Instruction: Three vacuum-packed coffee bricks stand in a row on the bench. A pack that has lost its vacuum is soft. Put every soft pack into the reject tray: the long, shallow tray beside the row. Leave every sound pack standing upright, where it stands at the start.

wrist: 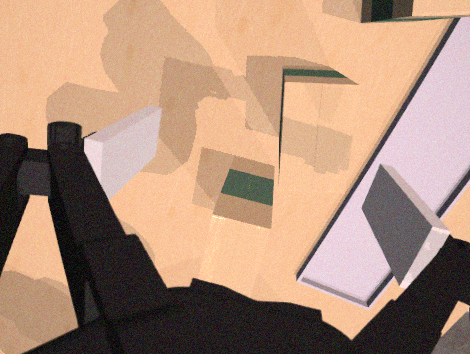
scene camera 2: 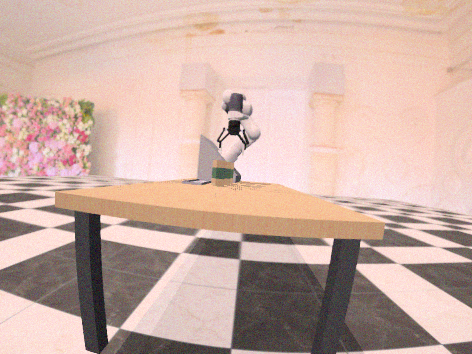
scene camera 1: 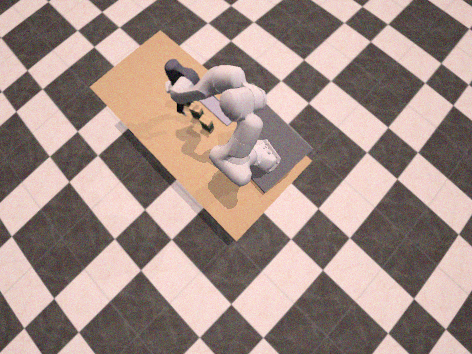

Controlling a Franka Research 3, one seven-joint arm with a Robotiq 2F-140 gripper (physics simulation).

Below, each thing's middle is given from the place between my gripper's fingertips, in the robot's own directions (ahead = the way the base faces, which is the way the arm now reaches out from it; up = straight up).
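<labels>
My gripper's 1 cm short of the shallow reject tray (wrist: 422, 151), 19 cm to the left of it and 20 cm above it.
</labels>
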